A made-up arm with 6 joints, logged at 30 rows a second.
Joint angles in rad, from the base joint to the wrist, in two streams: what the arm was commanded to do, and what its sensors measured. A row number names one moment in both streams.
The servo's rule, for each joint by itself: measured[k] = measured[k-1] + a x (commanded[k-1-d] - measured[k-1]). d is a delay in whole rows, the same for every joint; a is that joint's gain. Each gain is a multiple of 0.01, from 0.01 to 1. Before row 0 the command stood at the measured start. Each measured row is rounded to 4 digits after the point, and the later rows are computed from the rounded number. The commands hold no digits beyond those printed.
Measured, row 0:
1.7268 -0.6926 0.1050 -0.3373 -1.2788 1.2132
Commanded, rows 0 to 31:
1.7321 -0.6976 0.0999 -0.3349 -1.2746 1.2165
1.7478 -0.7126 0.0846 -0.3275 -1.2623 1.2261
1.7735 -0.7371 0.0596 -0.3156 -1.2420 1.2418
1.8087 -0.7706 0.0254 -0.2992 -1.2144 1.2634
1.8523 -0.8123 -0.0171 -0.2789 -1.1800 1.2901
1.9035 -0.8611 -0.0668 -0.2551 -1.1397 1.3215
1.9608 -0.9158 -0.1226 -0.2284 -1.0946 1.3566
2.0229 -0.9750 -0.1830 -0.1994 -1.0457 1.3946
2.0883 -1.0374 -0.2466 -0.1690 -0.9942 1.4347
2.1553 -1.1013 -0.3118 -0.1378 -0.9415 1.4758
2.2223 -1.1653 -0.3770 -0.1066 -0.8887 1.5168
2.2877 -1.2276 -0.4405 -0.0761 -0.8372 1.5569
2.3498 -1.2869 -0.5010 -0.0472 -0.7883 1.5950
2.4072 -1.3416 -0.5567 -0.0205 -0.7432 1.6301
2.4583 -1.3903 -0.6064 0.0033 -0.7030 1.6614
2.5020 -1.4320 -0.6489 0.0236 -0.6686 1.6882
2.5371 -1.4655 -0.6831 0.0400 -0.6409 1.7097
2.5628 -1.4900 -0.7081 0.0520 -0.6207 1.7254
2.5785 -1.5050 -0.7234 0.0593 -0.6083 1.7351
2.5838 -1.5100 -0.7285 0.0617 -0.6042 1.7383
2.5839 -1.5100 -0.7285 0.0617 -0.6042 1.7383
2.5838 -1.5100 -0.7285 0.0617 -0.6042 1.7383
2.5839 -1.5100 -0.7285 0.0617 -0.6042 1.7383
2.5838 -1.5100 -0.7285 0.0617 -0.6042 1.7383
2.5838 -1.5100 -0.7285 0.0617 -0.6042 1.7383
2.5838 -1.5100 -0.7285 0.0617 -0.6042 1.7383
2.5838 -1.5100 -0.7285 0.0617 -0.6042 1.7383
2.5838 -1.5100 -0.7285 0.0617 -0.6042 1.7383
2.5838 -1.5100 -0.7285 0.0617 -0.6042 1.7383
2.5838 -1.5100 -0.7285 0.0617 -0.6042 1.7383
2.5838 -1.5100 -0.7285 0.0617 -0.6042 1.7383
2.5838 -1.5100 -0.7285 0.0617 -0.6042 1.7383
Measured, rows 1 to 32:
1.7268 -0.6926 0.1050 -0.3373 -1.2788 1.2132
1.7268 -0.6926 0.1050 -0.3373 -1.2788 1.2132
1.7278 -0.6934 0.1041 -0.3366 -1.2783 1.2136
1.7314 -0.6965 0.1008 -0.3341 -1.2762 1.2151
1.7390 -0.7030 0.0938 -0.3289 -1.2718 1.2183
1.7515 -0.7138 0.0822 -0.3206 -1.2643 1.2237
1.7696 -0.7296 0.0653 -0.3089 -1.2533 1.2317
1.7937 -0.7506 0.0428 -0.2938 -1.2385 1.2425
1.8238 -0.7770 0.0147 -0.2755 -1.2198 1.2562
1.8596 -0.8087 -0.0189 -0.2542 -1.1972 1.2728
1.9008 -0.8453 -0.0576 -0.2303 -1.1708 1.2922
1.9466 -0.8863 -0.1008 -0.2044 -1.1410 1.3142
1.9962 -0.9309 -0.1478 -0.1770 -1.1082 1.3385
2.0487 -0.9784 -0.1976 -0.1487 -1.0730 1.3647
2.1029 -1.0278 -0.2492 -0.1203 -1.0360 1.3923
2.1577 -1.0780 -0.3015 -0.0924 -0.9979 1.4208
2.2118 -1.1280 -0.3533 -0.0656 -0.9596 1.4497
2.2640 -1.1766 -0.4036 -0.0406 -0.9218 1.4783
2.3132 -1.2228 -0.4511 -0.0180 -0.8853 1.5061
2.3581 -1.2656 -0.4948 0.0016 -0.8509 1.5324
2.3978 -1.3039 -0.5337 0.0178 -0.8194 1.5567
2.4313 -1.3369 -0.5668 0.0301 -0.7914 1.5785
2.4588 -1.3646 -0.5943 0.0389 -0.7671 1.5977
2.4813 -1.3879 -0.6171 0.0453 -0.7459 1.6146
2.4998 -1.4074 -0.6360 0.0499 -0.7275 1.6294
2.5149 -1.4238 -0.6517 0.0532 -0.7115 1.6425
2.5273 -1.4376 -0.6648 0.0556 -0.6976 1.6540
2.5375 -1.4492 -0.6756 0.0573 -0.6855 1.6641
2.5458 -1.4589 -0.6846 0.0585 -0.6749 1.6730
2.5526 -1.4671 -0.6921 0.0594 -0.6657 1.6808
2.5582 -1.4740 -0.6983 0.0600 -0.6577 1.6877
2.5628 -1.4798 -0.7034 0.0605 -0.6507 1.6938
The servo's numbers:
d 2
a 0.18 0.16 0.17 0.28 0.13 0.12

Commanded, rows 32 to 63:
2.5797 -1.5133 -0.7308 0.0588 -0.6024 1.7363
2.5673 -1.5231 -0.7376 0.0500 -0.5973 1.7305
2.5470 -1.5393 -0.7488 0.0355 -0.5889 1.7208
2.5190 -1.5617 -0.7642 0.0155 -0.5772 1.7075
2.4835 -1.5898 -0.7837 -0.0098 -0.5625 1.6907
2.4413 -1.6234 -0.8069 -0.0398 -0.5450 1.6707
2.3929 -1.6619 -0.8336 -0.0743 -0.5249 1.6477
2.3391 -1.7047 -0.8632 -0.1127 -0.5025 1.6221
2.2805 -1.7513 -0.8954 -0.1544 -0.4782 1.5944
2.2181 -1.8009 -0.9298 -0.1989 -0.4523 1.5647
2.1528 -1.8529 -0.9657 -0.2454 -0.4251 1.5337
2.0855 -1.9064 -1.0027 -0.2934 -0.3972 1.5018
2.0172 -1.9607 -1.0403 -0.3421 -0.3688 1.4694
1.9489 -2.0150 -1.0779 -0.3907 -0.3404 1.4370
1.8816 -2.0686 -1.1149 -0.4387 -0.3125 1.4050
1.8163 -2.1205 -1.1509 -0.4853 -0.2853 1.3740
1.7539 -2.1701 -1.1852 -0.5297 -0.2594 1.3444
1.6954 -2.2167 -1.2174 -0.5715 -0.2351 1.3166
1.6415 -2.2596 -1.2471 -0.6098 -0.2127 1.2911
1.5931 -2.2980 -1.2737 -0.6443 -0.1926 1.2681
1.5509 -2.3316 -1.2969 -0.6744 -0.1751 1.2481
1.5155 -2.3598 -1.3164 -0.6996 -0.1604 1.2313
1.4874 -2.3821 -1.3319 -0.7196 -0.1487 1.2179
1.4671 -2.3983 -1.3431 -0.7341 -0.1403 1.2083
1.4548 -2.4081 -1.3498 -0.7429 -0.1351 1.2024
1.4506 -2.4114 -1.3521 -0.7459 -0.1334 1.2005
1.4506 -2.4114 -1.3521 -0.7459 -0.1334 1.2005
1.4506 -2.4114 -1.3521 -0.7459 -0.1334 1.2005
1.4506 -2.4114 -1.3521 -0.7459 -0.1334 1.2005
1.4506 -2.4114 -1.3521 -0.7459 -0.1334 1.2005
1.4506 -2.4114 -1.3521 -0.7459 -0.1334 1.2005
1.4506 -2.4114 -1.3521 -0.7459 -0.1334 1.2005
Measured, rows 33 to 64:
2.5666 -1.4846 -0.7077 0.0608 -0.6447 1.6991
2.5697 -1.4887 -0.7112 0.0611 -0.6394 1.7038
2.5715 -1.4926 -0.7145 0.0605 -0.6346 1.7077
2.5707 -1.4975 -0.7184 0.0576 -0.6298 1.7104
2.5664 -1.5042 -0.7236 0.0514 -0.6245 1.7116
2.5579 -1.5134 -0.7305 0.0413 -0.6184 1.7111
2.5445 -1.5256 -0.7395 0.0270 -0.6111 1.7087
2.5259 -1.5412 -0.7510 0.0083 -0.6025 1.7041
2.5020 -1.5605 -0.7650 -0.0148 -0.5924 1.6973
2.4727 -1.5836 -0.7817 -0.0422 -0.5807 1.6883
2.4381 -1.6104 -0.8010 -0.0736 -0.5674 1.6770
2.3985 -1.6409 -0.8229 -0.1087 -0.5524 1.6635
2.3543 -1.6748 -0.8472 -0.1470 -0.5359 1.6479
2.3059 -1.7119 -0.8736 -0.1880 -0.5179 1.6304
2.2539 -1.7517 -0.9019 -0.2311 -0.4985 1.6111
2.1990 -1.7938 -0.9318 -0.2758 -0.4779 1.5902
2.1419 -1.8378 -0.9629 -0.3214 -0.4564 1.5680
2.0833 -1.8830 -0.9949 -0.3673 -0.4342 1.5447
2.0240 -1.9289 -1.0273 -0.4128 -0.4115 1.5207
1.9649 -1.9749 -1.0596 -0.4572 -0.3886 1.4962
1.9067 -2.0205 -1.0915 -0.4999 -0.3657 1.4716
1.8503 -2.0649 -1.1225 -0.5403 -0.3432 1.4472
1.7964 -2.1076 -1.1521 -0.5778 -0.3213 1.4233
1.7458 -2.1480 -1.1800 -0.6119 -0.3004 1.4003
1.6993 -2.1855 -1.2058 -0.6421 -0.2807 1.3784
1.6575 -2.2195 -1.2291 -0.6679 -0.2624 1.3580
1.6210 -2.2497 -1.2496 -0.6889 -0.2459 1.3393
1.5903 -2.2756 -1.2670 -0.7049 -0.2313 1.3226
1.5652 -2.2973 -1.2815 -0.7164 -0.2186 1.3079
1.5446 -2.3156 -1.2935 -0.7247 -0.2075 1.2950
1.5277 -2.3309 -1.3035 -0.7306 -0.1979 1.2837
1.5138 -2.3438 -1.3118 -0.7349 -0.1895 1.2737

